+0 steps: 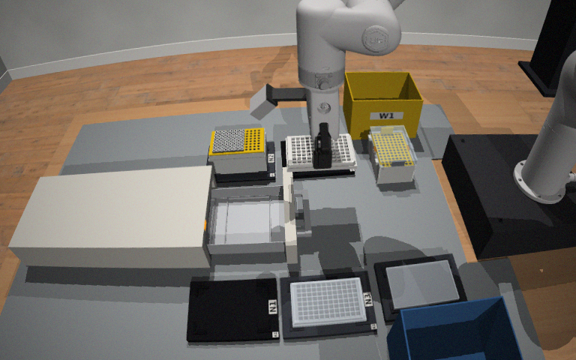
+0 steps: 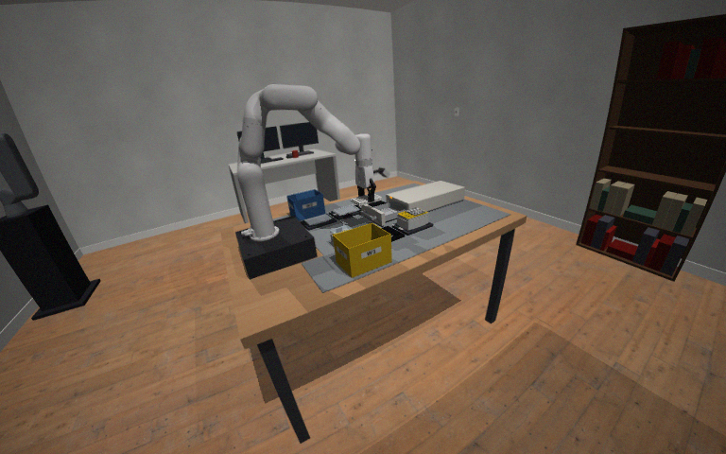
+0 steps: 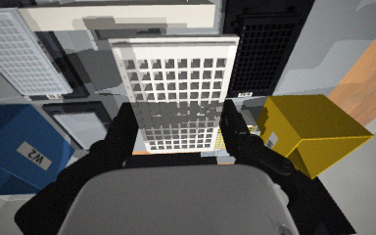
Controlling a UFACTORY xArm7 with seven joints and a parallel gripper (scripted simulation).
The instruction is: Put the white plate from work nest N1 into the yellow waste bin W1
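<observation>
My hand is 27 cm to the left of the yellow waste bin W1, 17 cm past it and 12 cm above it. Also, from my hand: black plate: 14 cm below, 13 cm to the right; white plate: 1 cm below; tip box lid: 17 cm behind, 11 cm to the right, 10 cm below.
</observation>
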